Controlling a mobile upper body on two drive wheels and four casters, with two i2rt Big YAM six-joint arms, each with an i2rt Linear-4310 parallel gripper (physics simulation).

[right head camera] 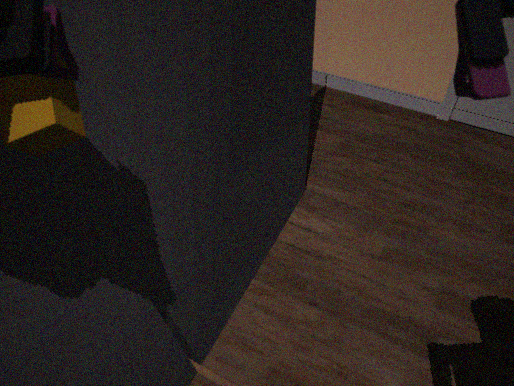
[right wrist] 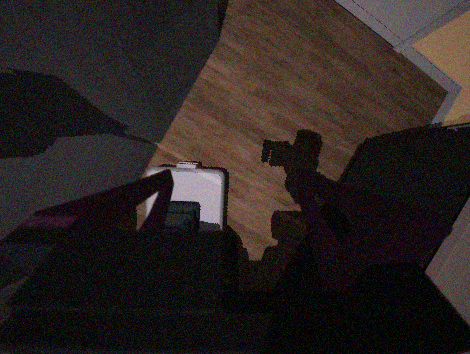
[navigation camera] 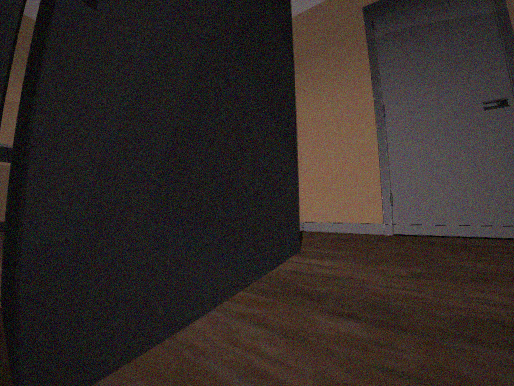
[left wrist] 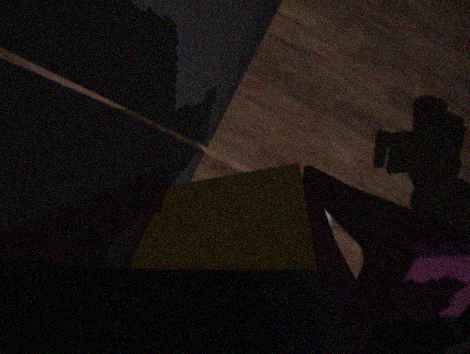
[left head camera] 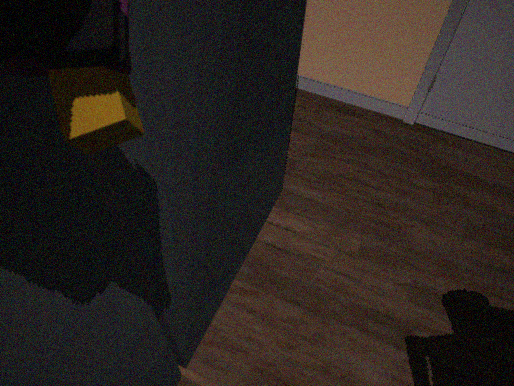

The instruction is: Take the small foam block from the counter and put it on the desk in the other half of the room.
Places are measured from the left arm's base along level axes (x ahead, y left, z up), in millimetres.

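Pixels of known places: left gripper, fingertip midpoint: (right head camera: 51,77) (left wrist: 234,177); right gripper, fingertip midpoint: (right wrist: 235,176).
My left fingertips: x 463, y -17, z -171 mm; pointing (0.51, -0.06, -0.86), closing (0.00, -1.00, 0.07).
Behind a point stands the place of what it marks.
The foam block (left head camera: 100,115) {x 377, y -39, z -160 mm} (right head camera: 34,119) {x 378, y -39, z -160 mm} (left wrist: 230,220) {x 451, y -14, z -141 mm} is yellow, with part of it in shadow. It sits between the fingers of my left gripper (left wrist: 234,192) {x 463, y -17, z -171 mm}, which is shut on it and holds it in the air in front of a tall dark partition (left head camera: 225,100) {x 820, y -138, z -487 mm} (right head camera: 200,100) {x 756, y -106, z -433 mm} (navigation camera: 160,175) {x 628, y -41, z -1125 mm}. My right gripper (right wrist: 235,176) {x 362, y -459, z -120 mm} is open, with its fingers wide apart and no object between them; part of it shows at the upper right in the right head camera. The counter and the desk do not show in these views.
The partition's near face fills much of the navigation camera view, its far edge ending over the wood floor (navigation camera: 350,300) {x 795, y -423, z -1410 mm}. Beyond stand an orange wall (navigation camera: 335,125) {x 1994, y -864, z -411 mm} and a grey door (navigation camera: 440,150) {x 1646, y -1506, z -773 mm}. A white and dark base part (right wrist: 202,185) {x 215, y -339, z -1150 mm} shows below the right wrist. Arm shadows fall on floor and partition.
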